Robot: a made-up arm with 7 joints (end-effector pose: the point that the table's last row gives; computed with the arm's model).
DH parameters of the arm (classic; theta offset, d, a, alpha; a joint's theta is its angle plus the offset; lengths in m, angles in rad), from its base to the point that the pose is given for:
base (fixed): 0 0.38 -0.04 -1.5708
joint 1: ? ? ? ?
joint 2: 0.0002 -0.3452 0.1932 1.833
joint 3: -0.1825 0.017 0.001 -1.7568
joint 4: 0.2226 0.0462 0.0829 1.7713
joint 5: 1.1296 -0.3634 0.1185 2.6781
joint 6: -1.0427 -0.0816 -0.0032 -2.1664
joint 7: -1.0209 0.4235 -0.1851 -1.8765
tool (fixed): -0.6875 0.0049 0 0
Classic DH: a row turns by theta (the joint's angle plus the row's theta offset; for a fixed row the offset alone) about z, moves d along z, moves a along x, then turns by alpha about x.
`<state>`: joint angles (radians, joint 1 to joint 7).
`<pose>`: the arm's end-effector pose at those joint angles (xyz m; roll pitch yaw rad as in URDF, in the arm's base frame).
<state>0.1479 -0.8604 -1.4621 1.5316 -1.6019 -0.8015 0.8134</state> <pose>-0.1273 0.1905 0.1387 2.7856 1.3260 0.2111</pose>
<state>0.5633 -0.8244 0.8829 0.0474 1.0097 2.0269 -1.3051</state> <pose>-0.2560 -0.4103 0.4478 -2.6217 0.9693 -2.2165</pose>
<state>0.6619 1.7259 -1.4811 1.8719 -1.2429 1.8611 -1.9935</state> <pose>-0.2840 -0.0747 0.6624 -3.0014 0.0742 2.7992</pose>
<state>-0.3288 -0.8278 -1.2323 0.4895 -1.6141 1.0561 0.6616</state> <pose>-0.4167 -0.3002 0.2196 -2.9582 0.0413 2.5764</pose>
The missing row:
joint 1: 1.3915 -0.0782 -0.0947 1.4976
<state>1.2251 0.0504 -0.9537 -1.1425 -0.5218 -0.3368 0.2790</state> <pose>-0.6173 -0.4214 0.4842 2.6008 0.6463 -3.0248</pose>
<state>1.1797 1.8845 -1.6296 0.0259 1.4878 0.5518 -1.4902</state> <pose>-0.1325 0.4137 0.6388 1.6228 -0.9761 2.0548</pose>
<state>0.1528 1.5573 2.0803 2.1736 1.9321 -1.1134 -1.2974</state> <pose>-0.3696 0.3227 0.0838 2.3830 1.0953 -1.0296</pose>
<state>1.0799 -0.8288 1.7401 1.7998 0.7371 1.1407 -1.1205</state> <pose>-0.1478 -0.0207 0.5057 0.9167 0.4876 2.6001</pose>
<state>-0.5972 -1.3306 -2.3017 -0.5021 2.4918 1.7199 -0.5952</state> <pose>-0.5094 -0.2933 0.2162 -1.1388 0.7266 -2.0148</pose>
